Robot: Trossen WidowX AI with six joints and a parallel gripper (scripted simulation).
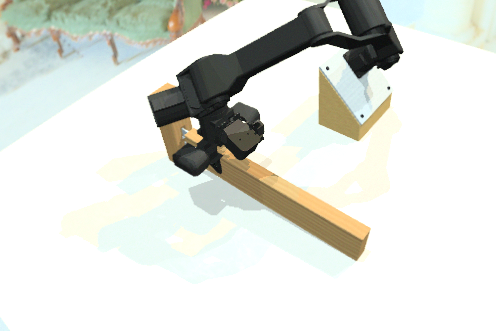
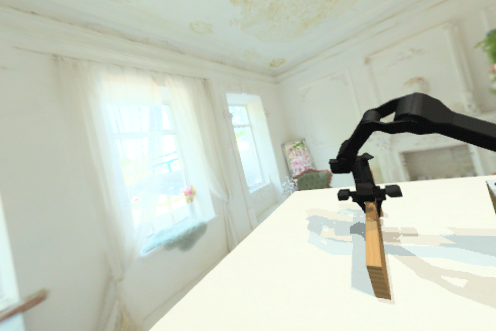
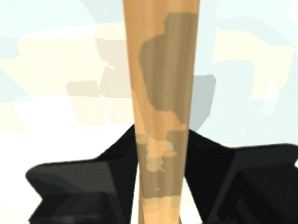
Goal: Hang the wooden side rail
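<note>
Right now the headboard post is 10 mm ahead of my gripper tip, 130 mm to the right of it and 40 mm above it.
</note>
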